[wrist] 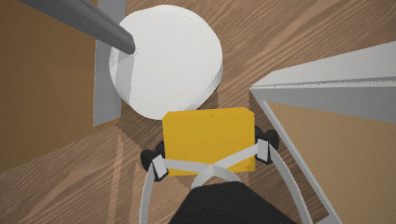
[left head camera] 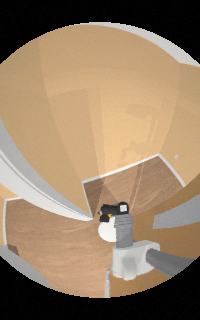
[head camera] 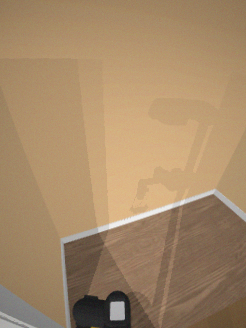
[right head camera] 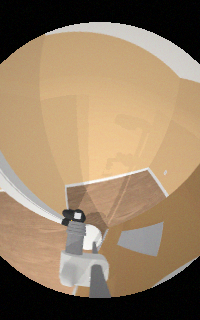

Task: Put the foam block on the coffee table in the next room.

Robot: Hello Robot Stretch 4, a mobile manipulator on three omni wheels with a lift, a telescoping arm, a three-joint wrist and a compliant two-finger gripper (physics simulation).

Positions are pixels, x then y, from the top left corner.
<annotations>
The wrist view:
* my gripper: 209,145
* yellow foam block: 206,136
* brown door: 64,92
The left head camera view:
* tan wall: 116,103
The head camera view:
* tan wall: 121,117
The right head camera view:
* tan wall: 110,108
</annotations>
